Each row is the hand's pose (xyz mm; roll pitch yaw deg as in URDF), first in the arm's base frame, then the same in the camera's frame.
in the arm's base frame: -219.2 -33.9 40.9 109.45 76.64 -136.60
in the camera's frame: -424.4 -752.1 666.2 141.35 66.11 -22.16
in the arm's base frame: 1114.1 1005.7 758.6 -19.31 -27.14 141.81
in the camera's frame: -1473.5 662.1 1188.8 -10.16 -15.65 -137.54
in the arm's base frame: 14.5 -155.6 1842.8 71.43 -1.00 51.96
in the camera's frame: -725.4 -591.0 2455.0 60.18 7.86 135.30
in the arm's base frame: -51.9 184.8 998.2 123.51 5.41 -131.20
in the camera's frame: -853.5 -593.0 1551.0 135.15 -2.91 -46.93
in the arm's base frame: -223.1 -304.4 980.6 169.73 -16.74 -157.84
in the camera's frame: -393.9 -815.4 1641.6 -175.37 -18.35 -78.34
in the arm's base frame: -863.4 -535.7 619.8 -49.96 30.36 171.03
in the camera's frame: -144.6 -1465.1 1310.7 -33.82 34.83 -96.21
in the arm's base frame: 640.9 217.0 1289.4 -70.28 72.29 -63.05
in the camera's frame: -888.6 89.5 1865.3 -76.56 58.22 15.22
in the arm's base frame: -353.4 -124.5 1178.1 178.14 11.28 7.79
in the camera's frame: -628.5 -931.8 1782.3 163.71 9.53 89.18
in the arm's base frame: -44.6 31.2 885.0 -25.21 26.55 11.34
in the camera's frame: -676.9 -598.7 1478.6 -41.03 25.15 88.42
